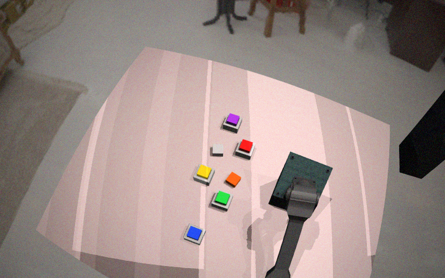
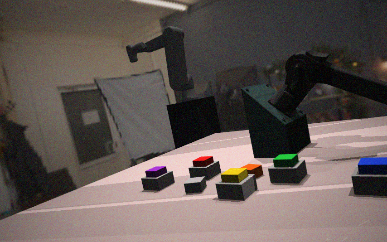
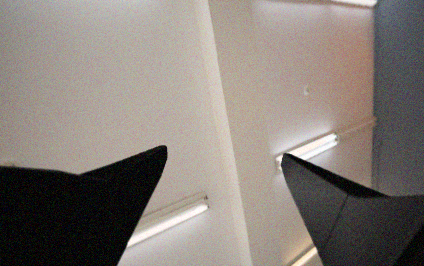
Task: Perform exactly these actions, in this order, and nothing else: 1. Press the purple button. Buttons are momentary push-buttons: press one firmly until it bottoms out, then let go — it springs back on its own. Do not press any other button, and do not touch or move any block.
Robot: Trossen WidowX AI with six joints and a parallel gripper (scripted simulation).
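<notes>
Right now the purple button is 73 cm to the right of my gripper tip, 41 cm below it and 32 cm ahead of it. The rest, counted from my gripper tip: green button (46 cm to the right, 41 cm below, 28 cm ahead); orange block (54 cm to the right, 43 cm below, 27 cm ahead); blue button (41 cm below, 34 cm to the right, 32 cm ahead).
</notes>
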